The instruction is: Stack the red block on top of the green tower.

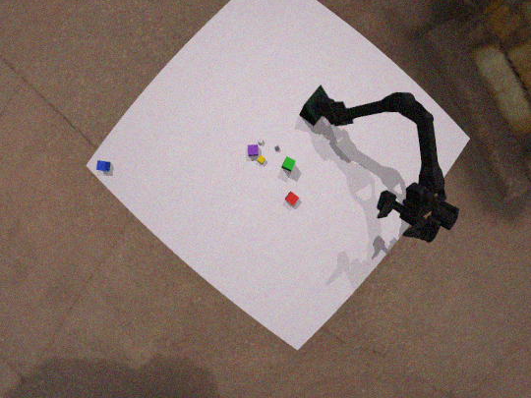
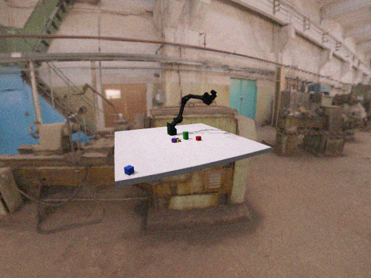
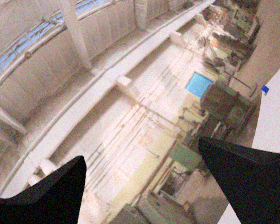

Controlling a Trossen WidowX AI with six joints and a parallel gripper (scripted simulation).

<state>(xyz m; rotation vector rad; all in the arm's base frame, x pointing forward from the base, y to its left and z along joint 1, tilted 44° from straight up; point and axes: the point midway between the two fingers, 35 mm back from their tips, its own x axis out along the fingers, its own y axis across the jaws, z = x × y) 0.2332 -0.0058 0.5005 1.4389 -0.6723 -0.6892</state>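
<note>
Right now the red block is 8 cm ahead of my gripper tip, 20 cm to the right of it and 45 cm below it. The rest, counted from my gripper tip: purple block 1 cm ahead, 44 cm to the right, 45 cm below; small yellow block 2 cm ahead, 39 cm to the right, 46 cm below; tiny grey block 6 cm behind, 36 cm to the right, 46 cm below.
</note>
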